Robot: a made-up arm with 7 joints. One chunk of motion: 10 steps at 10 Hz.
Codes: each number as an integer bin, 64 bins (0 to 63) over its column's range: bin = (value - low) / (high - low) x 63, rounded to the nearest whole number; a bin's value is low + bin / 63 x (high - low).
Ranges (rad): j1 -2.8..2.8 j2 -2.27..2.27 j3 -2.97..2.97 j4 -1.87..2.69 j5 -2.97..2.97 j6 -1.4..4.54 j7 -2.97..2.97
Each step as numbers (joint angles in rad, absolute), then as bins.
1 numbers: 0.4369 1.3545 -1.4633 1.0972 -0.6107 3.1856 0.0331
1 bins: 36 50 16 41 25 49 32
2 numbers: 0.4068 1.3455 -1.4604 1.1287 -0.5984 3.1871 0.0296
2 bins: 36 50 16 41 25 49 32
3 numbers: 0.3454 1.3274 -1.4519 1.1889 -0.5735 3.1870 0.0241
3 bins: 35 50 16 42 25 49 32
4 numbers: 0.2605 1.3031 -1.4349 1.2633 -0.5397 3.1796 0.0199
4 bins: 34 50 16 43 26 49 32
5 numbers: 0.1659 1.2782 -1.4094 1.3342 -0.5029 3.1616 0.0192
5 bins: 33 49 17 44 26 48 32
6 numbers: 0.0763 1.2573 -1.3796 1.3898 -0.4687 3.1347 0.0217
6 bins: 32 49 17 45 27 48 32
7 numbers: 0.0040 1.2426 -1.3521 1.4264 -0.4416 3.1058 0.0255
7 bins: 32 49 17 46 27 48 32
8 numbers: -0.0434 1.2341 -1.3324 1.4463 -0.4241 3.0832 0.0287
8 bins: 31 49 17 46 27 48 32
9 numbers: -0.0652 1.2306 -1.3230 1.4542 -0.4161 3.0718 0.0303
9 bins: 31 49 17 46 27 47 32
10 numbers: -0.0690 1.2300 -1.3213 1.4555 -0.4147 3.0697 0.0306
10 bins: 31 49 17 46 27 47 32
